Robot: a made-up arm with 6 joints. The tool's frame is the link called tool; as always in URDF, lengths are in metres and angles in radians. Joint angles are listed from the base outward.
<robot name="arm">
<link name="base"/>
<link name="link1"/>
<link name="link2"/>
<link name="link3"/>
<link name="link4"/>
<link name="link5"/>
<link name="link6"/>
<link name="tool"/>
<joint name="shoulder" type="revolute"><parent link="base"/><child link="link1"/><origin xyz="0.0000 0.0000 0.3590"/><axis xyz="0 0 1"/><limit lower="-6.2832" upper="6.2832"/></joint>
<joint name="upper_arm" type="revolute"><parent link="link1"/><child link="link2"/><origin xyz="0.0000 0.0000 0.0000"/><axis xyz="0 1 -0.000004"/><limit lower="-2.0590" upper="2.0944"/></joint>
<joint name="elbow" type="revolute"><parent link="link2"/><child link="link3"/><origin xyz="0.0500 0.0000 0.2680"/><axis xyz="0 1 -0.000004"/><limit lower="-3.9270" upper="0.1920"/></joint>
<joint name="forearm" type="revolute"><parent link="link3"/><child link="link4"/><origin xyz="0.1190 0.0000 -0.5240"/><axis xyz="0 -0.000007 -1"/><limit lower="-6.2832" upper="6.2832"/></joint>
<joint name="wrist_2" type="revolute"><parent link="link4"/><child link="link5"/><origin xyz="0.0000 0.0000 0.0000"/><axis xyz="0 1 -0.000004"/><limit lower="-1.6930" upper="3.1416"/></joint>
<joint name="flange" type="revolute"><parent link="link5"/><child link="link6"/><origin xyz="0.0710 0.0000 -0.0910"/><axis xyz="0 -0.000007 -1"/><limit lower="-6.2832" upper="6.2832"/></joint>
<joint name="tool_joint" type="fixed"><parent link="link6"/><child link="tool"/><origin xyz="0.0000 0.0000 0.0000" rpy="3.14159 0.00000 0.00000"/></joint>
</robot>
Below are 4 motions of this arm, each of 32 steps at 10 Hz.
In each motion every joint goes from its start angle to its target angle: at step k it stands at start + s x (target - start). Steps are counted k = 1, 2, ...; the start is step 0. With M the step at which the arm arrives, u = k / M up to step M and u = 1 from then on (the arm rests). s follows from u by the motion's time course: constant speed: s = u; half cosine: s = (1 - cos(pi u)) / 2; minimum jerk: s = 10 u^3 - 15 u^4 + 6 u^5.
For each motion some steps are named. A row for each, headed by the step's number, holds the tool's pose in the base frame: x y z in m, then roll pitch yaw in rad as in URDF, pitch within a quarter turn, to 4 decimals.
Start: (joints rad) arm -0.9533 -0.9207 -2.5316 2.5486 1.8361 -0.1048
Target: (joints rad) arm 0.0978 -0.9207 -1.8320 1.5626 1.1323 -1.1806
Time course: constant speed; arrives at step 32
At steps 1, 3, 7, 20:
1: -0.2790 0.4685 1.0501 2.5816 -1.0034 2.1702
3: -0.2892 0.4320 1.0711 2.4112 -1.0413 2.3570
7: -0.2973 0.3574 1.1089 2.0386 -1.0675 2.7445
20: -0.2192 0.1425 1.1843 1.2225 -0.8847 -2.8262

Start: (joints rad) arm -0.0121 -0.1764 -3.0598 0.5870 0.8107 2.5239
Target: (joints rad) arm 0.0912 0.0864 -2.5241 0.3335 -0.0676 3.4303
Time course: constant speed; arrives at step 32
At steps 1, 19, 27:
1: -0.1470 0.0089 1.2611 -0.4910 0.5582 -0.1781
19: 0.1332 -0.0113 1.2727 0.1370 0.6401 0.4759
27: 0.2525 -0.0046 1.2411 0.3373 0.5601 0.7008

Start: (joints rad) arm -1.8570 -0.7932 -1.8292 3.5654 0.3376 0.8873
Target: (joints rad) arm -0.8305 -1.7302 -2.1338 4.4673 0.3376 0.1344
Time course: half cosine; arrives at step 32
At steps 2, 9, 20, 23, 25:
2: -0.0056 -0.0764 1.1764 0.2300 -0.0763 -0.5790
9: 0.0296 0.0914 1.1848 0.0559 -0.1766 -0.3632
20: -0.2030 0.5281 1.0071 -0.4826 -0.3413 0.4028
23: -0.3178 0.5797 0.9198 -0.6187 -0.3424 0.6055
25: -0.3849 0.5942 0.8655 -0.6926 -0.3360 0.7160

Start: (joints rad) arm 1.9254 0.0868 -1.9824 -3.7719 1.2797 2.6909
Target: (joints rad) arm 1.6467 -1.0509 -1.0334 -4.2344 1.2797 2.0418
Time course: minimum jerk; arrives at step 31
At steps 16, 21, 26, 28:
16: -0.1339 0.3884 1.0189 0.4506 0.7190 -2.3128
21: -0.0966 0.3041 0.9981 0.2822 0.9101 -2.6825
26: -0.0812 0.2600 0.9751 0.1082 1.0017 -2.9647
28: -0.0792 0.2538 0.9709 0.0756 1.0135 -3.0132

